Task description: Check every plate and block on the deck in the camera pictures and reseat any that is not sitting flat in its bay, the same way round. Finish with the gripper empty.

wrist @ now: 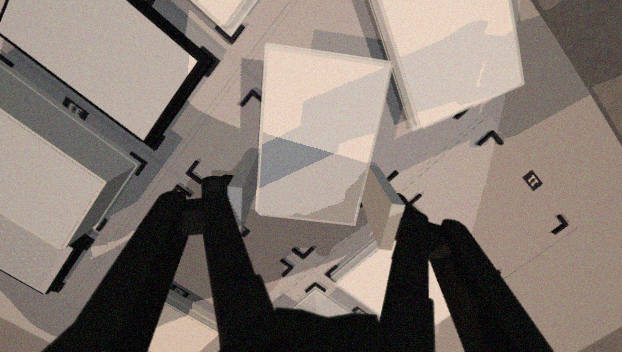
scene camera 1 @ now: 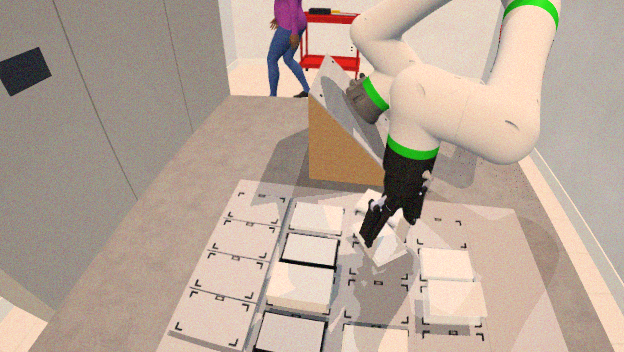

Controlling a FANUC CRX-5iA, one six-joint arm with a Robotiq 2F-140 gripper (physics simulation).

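Places are measured from the arm's base along level axes (x ahead, y left, z up), in millimetres.
Pixels of known places: gripper, fingertip midpoint: (wrist: 311, 173) (scene camera 1: 384, 246); arm's base, link origin: (scene camera 1: 360, 105).
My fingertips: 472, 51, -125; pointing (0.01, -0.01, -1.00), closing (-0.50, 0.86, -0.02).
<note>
Ahead of a thing's pixels: the offset from my fingertips to its middle, as dx, dy, dz. Level surfaces: height alone.
My gripper (scene camera 1: 390, 233) (wrist: 311, 173) points down, shut on a white plate @(-21, -12, +4) (scene camera 1: 384, 255) (wrist: 320, 115) across its near part. The plate is turned against its bay's corner marks; its height and tilt are hard to tell. Behind it another white plate @(-141, +7, -8) (scene camera 1: 367, 201) (wrist: 450, 60) also looks turned, partly hidden by the gripper in the scene view. In the right column stand a white block @(+43, +153, -10) (scene camera 1: 446, 264) and a nearer one @(+150, +144, +4) (scene camera 1: 456, 300). The second column has a white plate @(-91, -166, -10) (scene camera 1: 317, 217), black-edged plates @(+16, -174, -10) (scene camera 1: 310, 249) @(+229, -192, -10) (scene camera 1: 291, 334) and a thick block @(+123, -183, +4) (scene camera 1: 300, 287) (wrist: 45, 175).
The pale deck @(dz -17) (scene camera 1: 510, 250) carries black corner marks and small bay labels. A wooden wedge stand (scene camera 1: 340, 145) with a sloped grey face stands behind the deck, close to the arm. Grey cabinets (scene camera 1: 90, 150) stand left. A person (scene camera 1: 287, 45) and a red cart (scene camera 1: 332, 18) are beyond the table.
</note>
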